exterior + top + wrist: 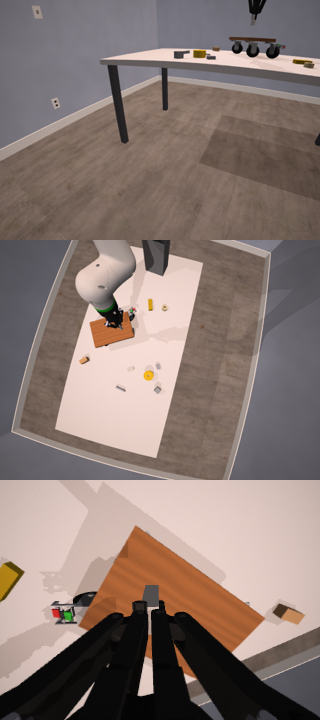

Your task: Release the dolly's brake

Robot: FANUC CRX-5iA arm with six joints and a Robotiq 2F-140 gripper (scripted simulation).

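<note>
The brake pedal is 190 mm behind my hand, 150 mm below it and 20 mm to the right of it. Round my hand: yellow bar: 320 mm behind, 220 mm below, 80 mm to the left; then grey bar: 440 mm ahead, 220 mm below, 90 mm to the left; then tan block: 320 mm ahead, 280 mm to the right, 220 mm below.
</note>
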